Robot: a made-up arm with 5 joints.
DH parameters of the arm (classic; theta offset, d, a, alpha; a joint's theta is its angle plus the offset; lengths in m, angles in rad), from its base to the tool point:
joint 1: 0 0.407 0 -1.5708
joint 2: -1.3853 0 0.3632 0
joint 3: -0.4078 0 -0.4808 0
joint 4: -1.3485 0 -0.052 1.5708
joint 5: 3.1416 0.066 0 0
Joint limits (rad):
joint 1: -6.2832..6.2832
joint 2: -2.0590..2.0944
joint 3: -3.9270..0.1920
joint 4: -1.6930..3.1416
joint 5: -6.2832..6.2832
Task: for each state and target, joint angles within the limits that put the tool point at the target. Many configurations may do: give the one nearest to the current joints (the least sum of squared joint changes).
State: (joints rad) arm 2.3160 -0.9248 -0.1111 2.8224 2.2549
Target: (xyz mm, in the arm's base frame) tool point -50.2 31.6 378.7
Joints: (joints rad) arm 2.5798 -0.7109 0.1920 2.9021 2.2549
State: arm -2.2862 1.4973 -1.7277 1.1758 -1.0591
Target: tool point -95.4 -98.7 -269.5
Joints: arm -2.3392 1.8574 -1.3937 1.2166 -1.0591
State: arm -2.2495 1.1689 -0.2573 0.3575 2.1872
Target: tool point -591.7 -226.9 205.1
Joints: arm -2.7754 0.6835 -1.1164 0.2455 2.1872
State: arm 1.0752 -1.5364 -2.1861 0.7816 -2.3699
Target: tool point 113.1 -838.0 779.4
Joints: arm 1.7050 -1.4459 -2.5844 0.5949 -2.3699
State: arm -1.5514 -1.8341 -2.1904 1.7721 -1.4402
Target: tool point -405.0 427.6 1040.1
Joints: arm -0.8125 -1.2439 -2.3493 1.4541 -1.4402
